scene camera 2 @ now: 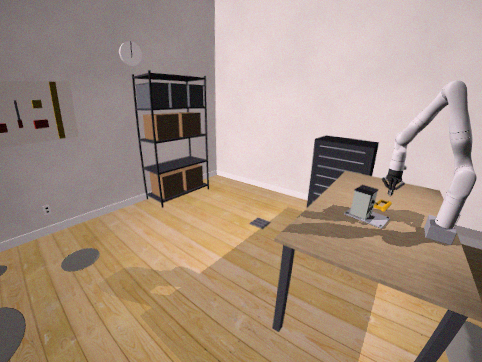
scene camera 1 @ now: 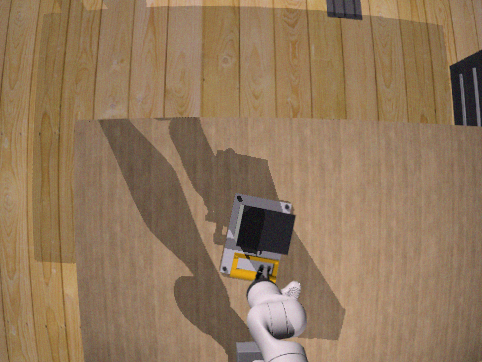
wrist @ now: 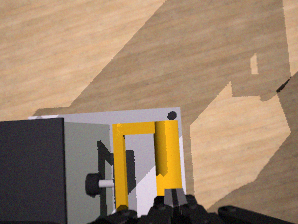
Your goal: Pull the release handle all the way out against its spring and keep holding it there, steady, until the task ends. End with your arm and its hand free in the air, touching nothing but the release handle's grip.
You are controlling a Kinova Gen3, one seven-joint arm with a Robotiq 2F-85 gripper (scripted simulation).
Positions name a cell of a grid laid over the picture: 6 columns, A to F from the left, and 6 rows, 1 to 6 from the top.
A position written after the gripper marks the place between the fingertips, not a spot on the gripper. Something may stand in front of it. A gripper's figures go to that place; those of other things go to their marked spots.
Labels:
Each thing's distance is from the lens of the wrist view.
gripper (wrist: D6): 0.17 m
dark housing (wrist: B5): 0.19 m

